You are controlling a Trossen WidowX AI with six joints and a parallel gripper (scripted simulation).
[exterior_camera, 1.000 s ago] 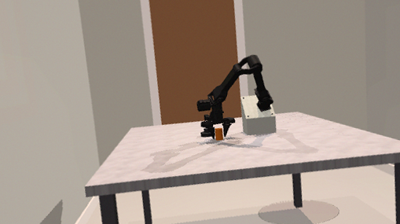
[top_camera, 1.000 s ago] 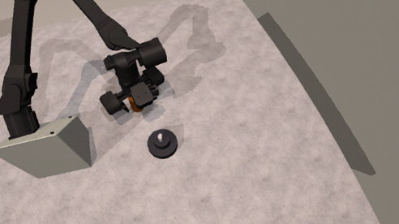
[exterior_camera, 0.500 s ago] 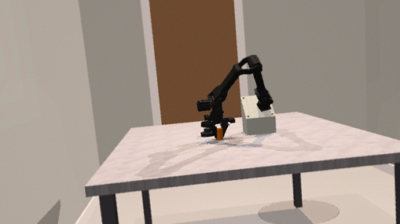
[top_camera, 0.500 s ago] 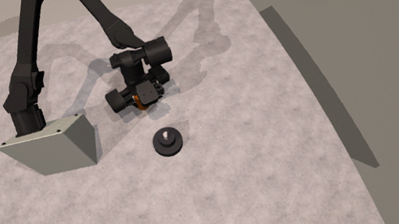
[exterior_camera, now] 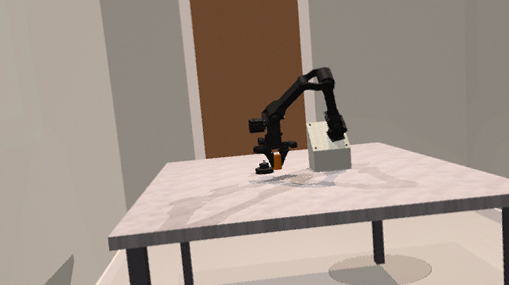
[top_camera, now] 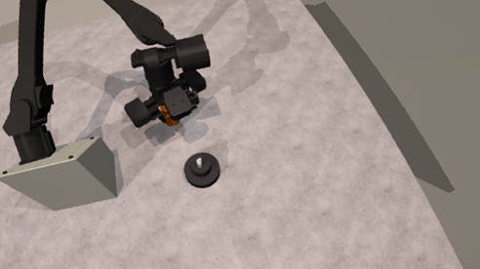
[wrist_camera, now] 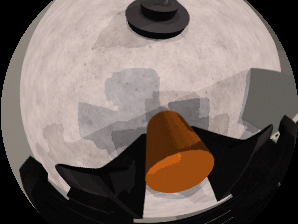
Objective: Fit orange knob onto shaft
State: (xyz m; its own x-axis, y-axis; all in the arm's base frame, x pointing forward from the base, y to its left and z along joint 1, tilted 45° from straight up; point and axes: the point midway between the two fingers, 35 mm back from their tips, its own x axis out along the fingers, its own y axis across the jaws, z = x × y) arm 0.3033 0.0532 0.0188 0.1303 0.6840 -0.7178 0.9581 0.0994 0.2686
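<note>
The black round pedestal is 150 mm to the right of my gripper tip, 20 mm below it and 20 mm ahead of it. Also, from my gripper tip: orange knob: 40 mm above.
</note>
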